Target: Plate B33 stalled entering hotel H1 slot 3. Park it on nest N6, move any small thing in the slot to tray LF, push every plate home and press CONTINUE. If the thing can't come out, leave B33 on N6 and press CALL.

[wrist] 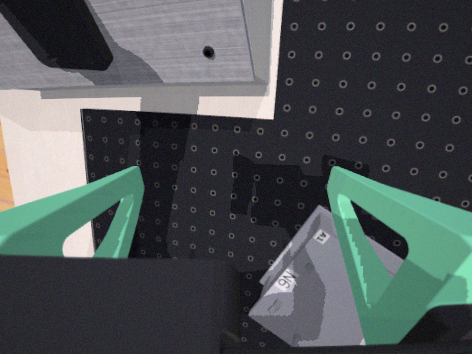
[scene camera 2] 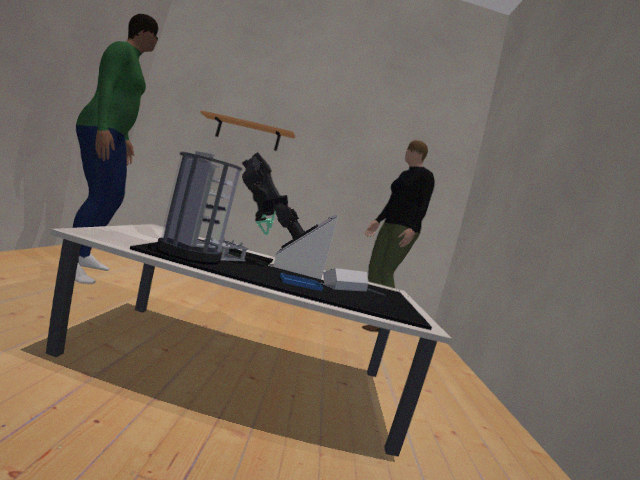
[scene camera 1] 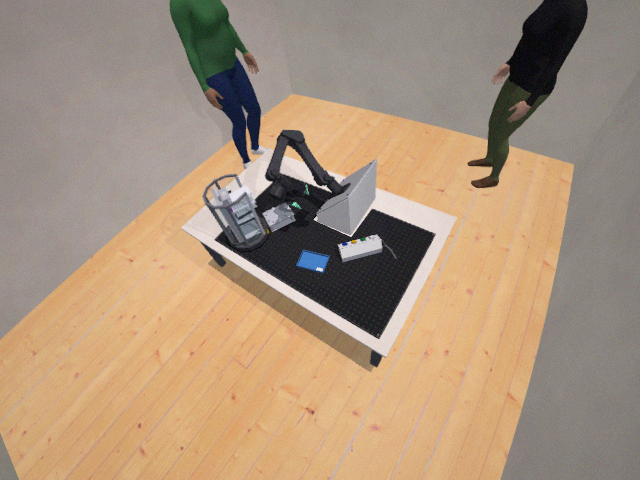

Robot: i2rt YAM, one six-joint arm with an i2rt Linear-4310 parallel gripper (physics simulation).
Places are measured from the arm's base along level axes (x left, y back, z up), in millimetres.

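Pixels of known places: gripper, fingertip midpoint: point(wrist: 235, 177) point(scene camera 2: 268, 231) point(scene camera 1: 304, 201); arm's base, origin of the base link: point(scene camera 2: 300, 237) point(scene camera 1: 339, 192).
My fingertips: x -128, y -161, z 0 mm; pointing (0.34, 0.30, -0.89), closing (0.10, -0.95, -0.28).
Ahead of a thing's pixels: the offset from my fingertips to its top centre. Level surfaces: height alone.
My gripper point(scene camera 1: 301, 197) point(scene camera 2: 265, 224) point(wrist: 235, 177) is open, with nothing between its green fingers, above the mat near nest N6. The grey nest @[dz -74, dx -145, dy -102 mm] point(scene camera 1: 279, 217) point(scene camera 2: 235, 251) point(wrist: 340, 280), labelled N6 and A1, shows partly behind the right finger in the wrist view; the part of its top that shows is bare. The round, caged hotel tower @[dz +248, dx -234, dy -292 mm] point(scene camera 2: 204, 196) stands beside it, with pale shelves or plates inside; slot labels and plate B33 cannot be made out. A blue tray @[dz -132, dx +216, dy -231 mm] point(scene camera 1: 312, 260) point(scene camera 2: 301, 281) has an unreadable white label. The white button box @[dz -66, dx +389, dy -33 mm] point(scene camera 1: 360, 250) point(scene camera 2: 347, 279) has coloured buttons.
The arm is mounted on a slanted grey wedge point(scene camera 1: 361, 198) point(scene camera 2: 310, 253) point(wrist: 175, 65) beside the nest area. A cable runs from the button box. A black perforated mat @[dz -150 mm] point(scene camera 1: 377, 294) point(wrist: 370, 60) covers much of the white table. Two people stand beyond the table.
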